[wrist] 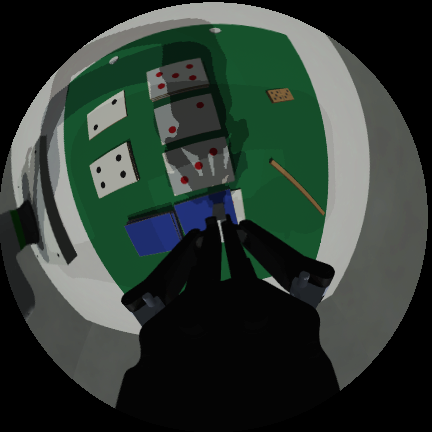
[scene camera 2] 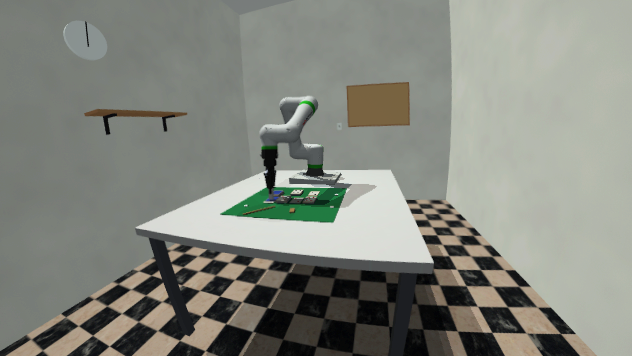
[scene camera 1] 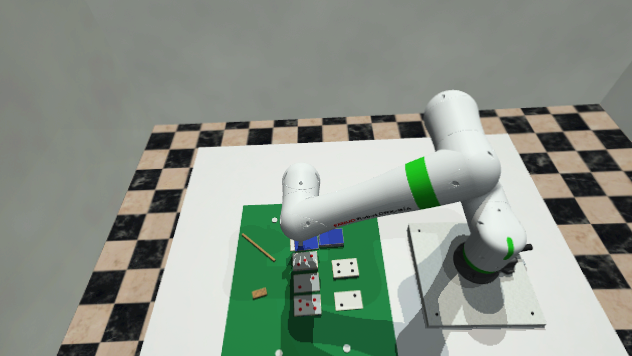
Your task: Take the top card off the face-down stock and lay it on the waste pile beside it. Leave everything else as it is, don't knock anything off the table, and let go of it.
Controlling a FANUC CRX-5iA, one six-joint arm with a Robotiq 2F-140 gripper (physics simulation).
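Pixels of known places: gripper, between the fingertips: (wrist: 219, 211) (scene camera 2: 271, 199) (scene camera 1: 300, 242); arm's base, origin of its link: (wrist: 30, 221) (scene camera 2: 315, 174) (scene camera 1: 475, 262).
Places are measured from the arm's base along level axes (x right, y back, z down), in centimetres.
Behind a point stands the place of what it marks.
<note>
The face-down stock (scene camera 1: 332, 237) @(y -46.1, x 19.3, z 1.4 cm) (wrist: 153, 235) @(y -46.9, x 19.6, z 1.5 cm) is a blue-backed pile on the green mat. A blue-backed card (scene camera 1: 310, 241) @(y -54.4, x 19.8, z 2.7 cm) (wrist: 192, 215) @(y -54.0, x 19.1, z 2.7 cm) lies beside it, over the waste pile (wrist: 239, 202) @(y -61.7, x 19.7, z 2.9 cm), its near edge close against the stock. A narrow white strip of the waste pile shows past the card's far edge, with no pips visible. My gripper (scene camera 2: 271, 196) @(y -58.2, x 19.7, z 2.2 cm) (wrist: 219, 211) @(y -58.2, x 19.7, z 2.2 cm) is shut with nothing between its fingers. Its tips are at the blue card's top, toward the white strip; whether they press on it I cannot tell. The fingers hide part of the card in the wrist view.
Three red-pip piles (scene camera 1: 305, 261) @(y -57.4, x 11.8, z 1.9 cm) (scene camera 1: 306, 283) @(y -58.2, x 4.1, z 2.9 cm) (scene camera 1: 307, 304) @(y -58.9, x -3.5, z 2.0 cm) stand in a row beside the waste pile. Two black-pip piles (scene camera 1: 345, 268) @(y -43.9, x 6.6, z 2.0 cm) (scene camera 1: 348, 300) @(y -45.2, x -4.2, z 2.9 cm) stand next to them. A thin stick (scene camera 1: 258, 247) @(y -74.0, x 21.0, z 2.7 cm) (wrist: 297, 186) @(y -72.8, x 20.1, z 2.6 cm), a small brown block (scene camera 1: 259, 293) @(y -74.5, x 3.3, z 2.4 cm) (wrist: 280, 95) @(y -74.3, x 3.9, z 2.4 cm) and white discs lie on the green mat (scene camera 1: 250, 320) @(y -78.0, x -4.8, z 3.3 cm).
</note>
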